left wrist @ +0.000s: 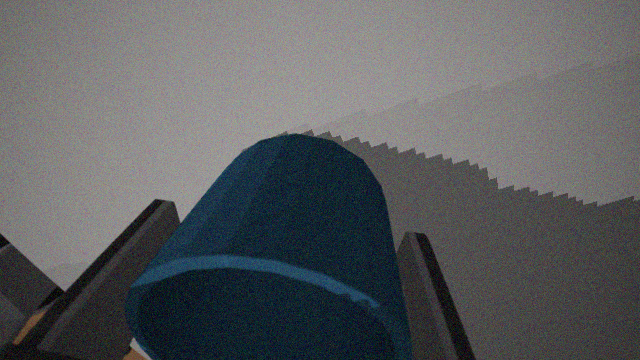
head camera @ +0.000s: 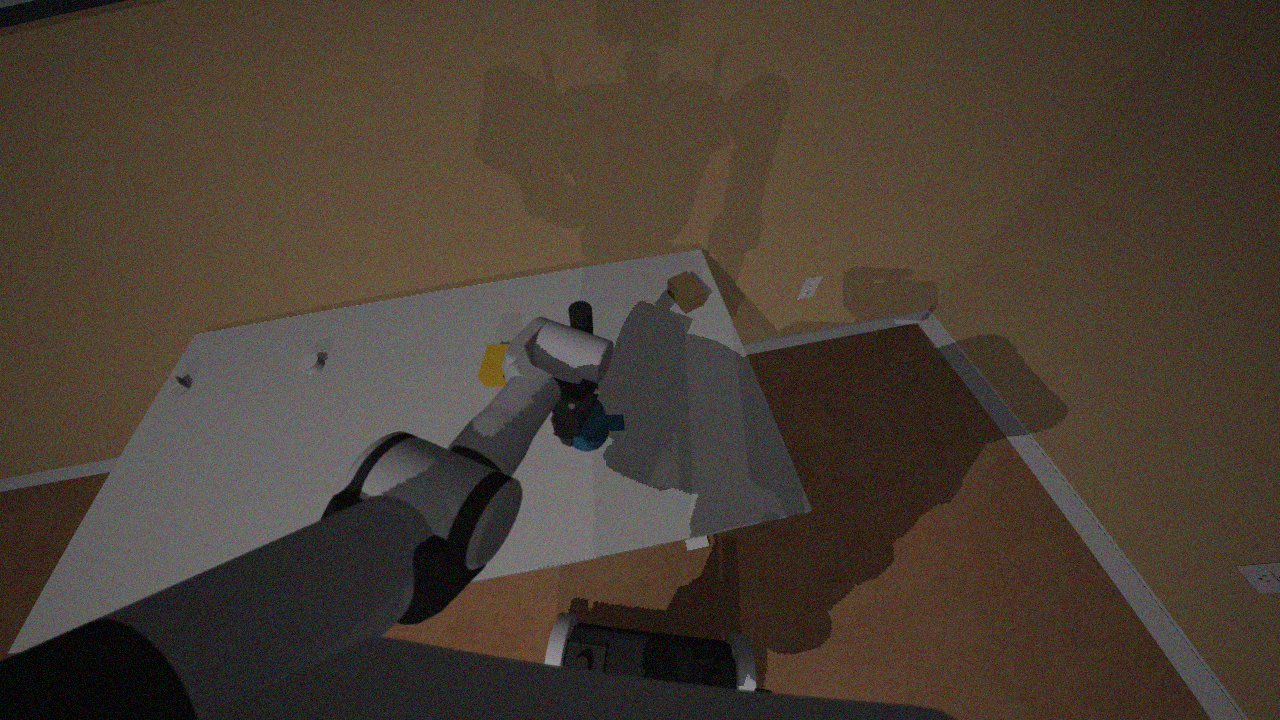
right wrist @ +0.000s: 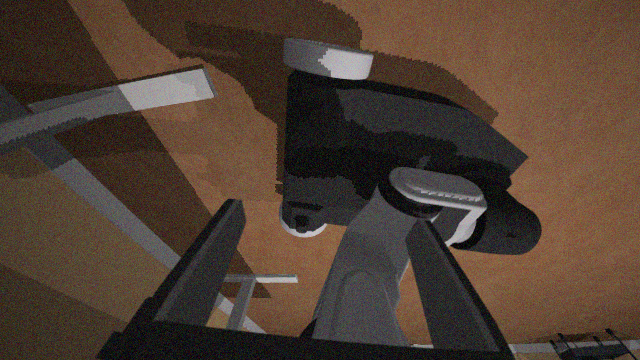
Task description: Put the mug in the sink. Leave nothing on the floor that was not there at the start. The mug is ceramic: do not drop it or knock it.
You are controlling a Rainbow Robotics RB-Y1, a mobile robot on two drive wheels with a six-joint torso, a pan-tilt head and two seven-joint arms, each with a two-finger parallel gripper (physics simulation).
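Pixels of known places: left gripper, fingertip midpoint: [left wrist: 288, 233] [head camera: 578, 422]; right gripper, fingertip midpoint: [right wrist: 328, 220]; robot's base at its link origin: [head camera: 649, 658].
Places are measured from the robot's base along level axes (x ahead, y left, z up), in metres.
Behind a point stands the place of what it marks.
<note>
The blue mug [head camera: 588, 431] @(x 0.461, y 0.161, z 0.729 m) [left wrist: 300, 210] @(x 0.480, y 0.205, z 0.781 m) is at the middle of the white table top in the head view, with a short part sticking out to the right. In the left wrist view its open rim faces the camera. My left gripper [head camera: 573, 419] @(x 0.468, y 0.179, z 0.760 m) [left wrist: 288, 233] @(x 0.468, y 0.179, z 0.760 m) is shut on the mug, one finger against each side of its body. Whether the mug's base touches the table is hidden. My right gripper [right wrist: 328, 220] @(x -0.017, y -0.219, z 0.532 m) is open and empty, above the floor and the robot's base. The sink does not show in these views.
The white table [head camera: 268, 474] @(x 0.296, y 0.848, z 0.721 m) stands against the tan wall. A yellow object [head camera: 492, 365] @(x 0.585, y 0.404, z 0.766 m) lies left of my left wrist, partly hidden by it. A tan block [head camera: 688, 291] @(x 0.844, y -0.036, z 0.771 m) is near the back right corner. Two small grey items [head camera: 315, 360] @(x 0.575, y 0.892, z 0.745 m) [head camera: 181, 383] @(x 0.477, y 1.243, z 0.743 m) are at the left. The robot's base [head camera: 662, 658] @(x 0.028, y -0.036, z 0.191 m) [right wrist: 380, 130] @(x -0.152, y -0.144, z 0.169 m) is below the table's front edge.
</note>
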